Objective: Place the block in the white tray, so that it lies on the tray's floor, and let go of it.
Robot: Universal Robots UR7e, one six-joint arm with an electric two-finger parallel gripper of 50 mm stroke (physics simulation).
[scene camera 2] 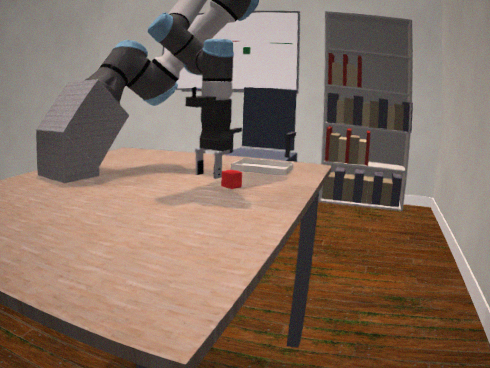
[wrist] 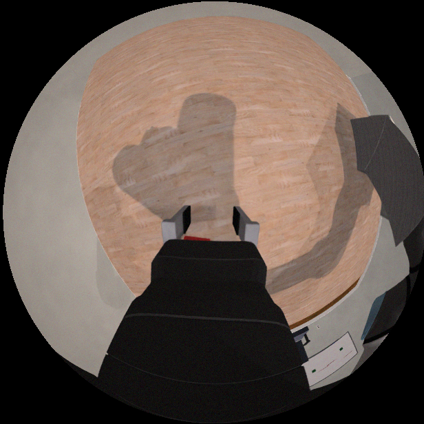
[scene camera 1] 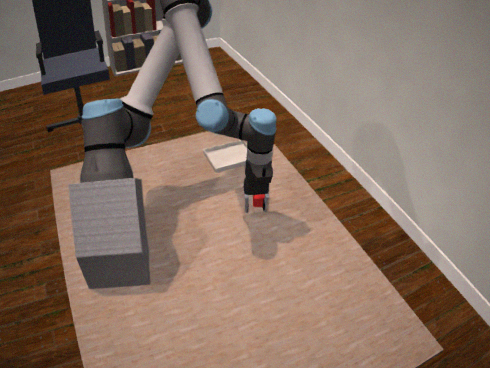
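Pixels of known places: gripper, fingertip midpoint: [scene camera 2: 208,175] [scene camera 1: 255,209]; arm's base at its link origin: [scene camera 2: 97,98] [scene camera 1: 107,181].
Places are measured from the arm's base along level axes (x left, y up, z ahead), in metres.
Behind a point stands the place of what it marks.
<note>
The red block [scene camera 1: 258,200] @(z 0.457, x -0.065, y -0.200 m) [scene camera 2: 231,179] @(z 0.475, x -0.074, y -0.206 m) [wrist: 197,239] sits on the table. In the wrist view a thin strip of it shows at the gripper body's edge, left of centre between the fingers; the rest is hidden. My gripper [scene camera 1: 256,208] @(z 0.424, x -0.102, y -0.196 m) [scene camera 2: 208,174] @(z 0.424, x -0.102, y -0.196 m) [wrist: 211,214] is open and empty, pointing down, with its fingertips above the table. In scene camera 1 the block lines up between the fingers; in scene camera 2 it shows right of them and a little lower. The white tray [scene camera 1: 226,158] @(z 0.477, x 0.217, y -0.227 m) [scene camera 2: 260,169] @(z 0.499, x 0.153, y -0.218 m) is empty, with its right end hidden behind the arm in scene camera 1.
The grey robot pedestal [scene camera 1: 106,220] @(z -0.037, x -0.130, y -0.019 m) [scene camera 2: 70,131] @(z 0.034, x -0.186, y -0.087 m) [wrist: 380,160] stands on the table [scene camera 1: 240,310] @(z 0.219, x -0.397, y -0.230 m) [scene camera 2: 140,260] @(z 0.479, x -0.570, y -0.230 m) [wrist: 280,65]. A dark chair [scene camera 1: 74,65] [scene camera 2: 270,117] and a bookshelf [scene camera 2: 323,100] stand beyond the table. The tray lies near the table's far edge.
</note>
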